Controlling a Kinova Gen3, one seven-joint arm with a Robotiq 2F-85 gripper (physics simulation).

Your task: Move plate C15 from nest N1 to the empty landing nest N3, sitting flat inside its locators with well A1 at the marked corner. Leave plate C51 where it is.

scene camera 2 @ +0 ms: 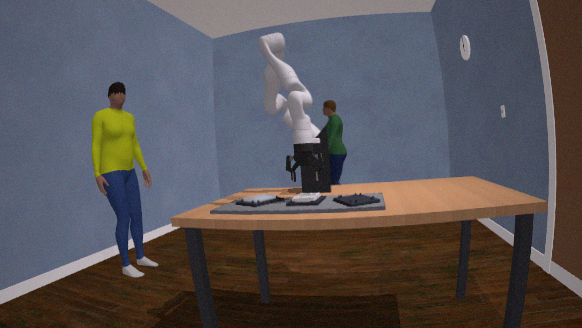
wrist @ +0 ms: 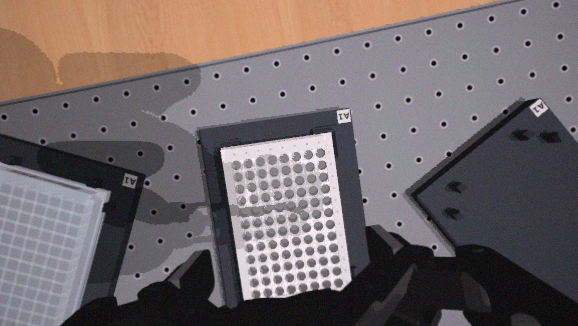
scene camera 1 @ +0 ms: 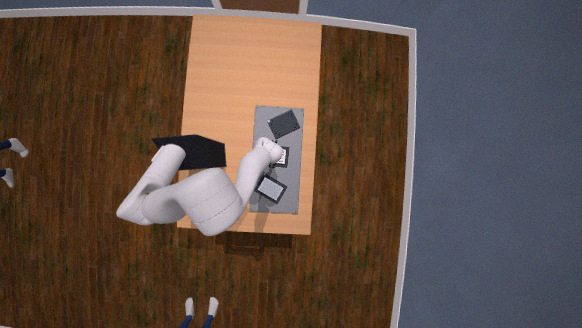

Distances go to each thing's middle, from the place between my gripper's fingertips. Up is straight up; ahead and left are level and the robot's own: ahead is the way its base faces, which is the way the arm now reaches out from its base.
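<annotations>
Plate C51 [wrist: 58, 221]: 200 mm to the right of my hand, 60 mm below it.
</annotations>
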